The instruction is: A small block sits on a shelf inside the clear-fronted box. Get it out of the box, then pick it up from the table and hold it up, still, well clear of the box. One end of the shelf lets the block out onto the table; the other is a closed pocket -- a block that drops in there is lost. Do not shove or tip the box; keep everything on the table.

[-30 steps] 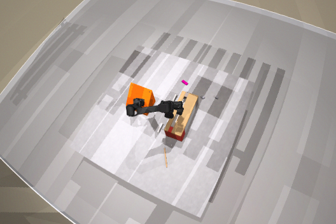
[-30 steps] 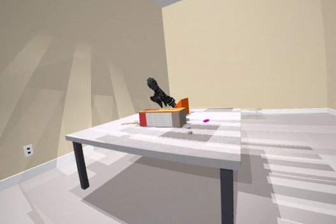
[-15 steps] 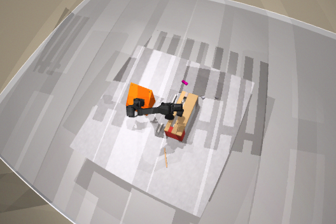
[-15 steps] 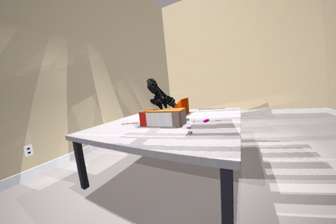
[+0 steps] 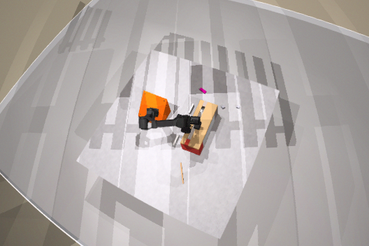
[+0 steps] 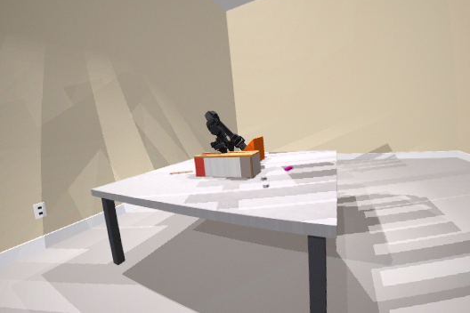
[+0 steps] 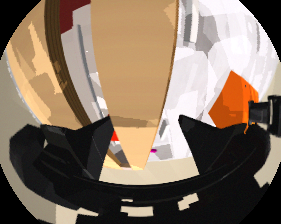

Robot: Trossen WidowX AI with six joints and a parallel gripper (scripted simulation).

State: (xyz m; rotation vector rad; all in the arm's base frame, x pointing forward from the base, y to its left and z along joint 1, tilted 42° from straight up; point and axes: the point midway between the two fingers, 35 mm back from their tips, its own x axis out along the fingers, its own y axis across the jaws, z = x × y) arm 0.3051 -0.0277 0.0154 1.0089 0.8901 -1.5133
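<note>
The red block lies 5 cm ahead of my gripper tip, 3 cm to the left of it and 1 cm below it. Also, from my gripper tip: tan box 3 cm ahead, 3 cm below; then thin wooden stick 4 cm ahead, 36 cm to the right, 9 cm below.
</note>
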